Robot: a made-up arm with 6 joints. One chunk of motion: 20 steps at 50 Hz.
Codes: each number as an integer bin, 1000 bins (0 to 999) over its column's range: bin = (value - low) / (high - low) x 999, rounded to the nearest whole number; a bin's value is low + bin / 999 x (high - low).
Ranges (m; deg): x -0.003..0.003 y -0.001..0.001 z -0.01..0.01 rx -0.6..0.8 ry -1..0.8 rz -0.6..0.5
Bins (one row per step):
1: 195 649 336 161 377 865
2: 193 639 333 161 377 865
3: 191 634 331 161 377 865
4: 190 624 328 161 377 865
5: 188 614 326 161 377 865
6: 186 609 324 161 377 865
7: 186 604 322 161 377 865
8: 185 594 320 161 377 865
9: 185 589 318 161 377 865
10: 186 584 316 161 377 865
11: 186 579 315 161 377 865
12: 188 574 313 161 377 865
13: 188 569 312 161 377 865
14: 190 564 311 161 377 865
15: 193 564 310 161 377 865
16: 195 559 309 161 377 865
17: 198 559 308 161 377 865
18: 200 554 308 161 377 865
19: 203 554 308 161 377 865
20: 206 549 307 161 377 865
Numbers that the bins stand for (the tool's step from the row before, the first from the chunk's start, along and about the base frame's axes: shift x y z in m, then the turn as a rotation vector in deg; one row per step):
1: -0.00183 0.00030 -0.00327 -0.374 -0.321 0.352
2: -0.00184 0.00028 -0.00333 -0.374 -0.321 0.352
3: -0.00185 0.00027 -0.00337 -0.374 -0.321 0.352
4: -0.00186 0.00025 -0.00343 -0.374 -0.321 0.352
5: -0.00187 0.00023 -0.00347 -0.374 -0.321 0.352
6: -0.00188 0.00022 -0.00351 -0.374 -0.321 0.352
7: -0.00188 0.00021 -0.00355 -0.374 -0.321 0.352
8: -0.00189 0.00019 -0.00359 -0.374 -0.321 0.352
9: -0.00189 0.00018 -0.00363 -0.374 -0.321 0.352
10: -0.00188 0.00017 -0.00367 -0.374 -0.321 0.352
11: -0.00188 0.00016 -0.00369 -0.374 -0.321 0.352
12: -0.00187 0.00015 -0.00373 -0.374 -0.321 0.352
13: -0.00187 0.00014 -0.00375 -0.374 -0.321 0.352
14: -0.00186 0.00013 -0.00377 -0.374 -0.321 0.352
15: -0.00184 0.00013 -0.00379 -0.374 -0.321 0.352
16: -0.00183 0.00012 -0.00381 -0.374 -0.321 0.352
17: -0.00181 0.00012 -0.00383 -0.374 -0.321 0.352
18: -0.00180 0.00011 -0.00383 -0.374 -0.321 0.352
19: -0.00178 0.00011 -0.00383 -0.374 -0.321 0.352
20: -0.00176 0.00010 -0.00385 -0.374 -0.321 0.352

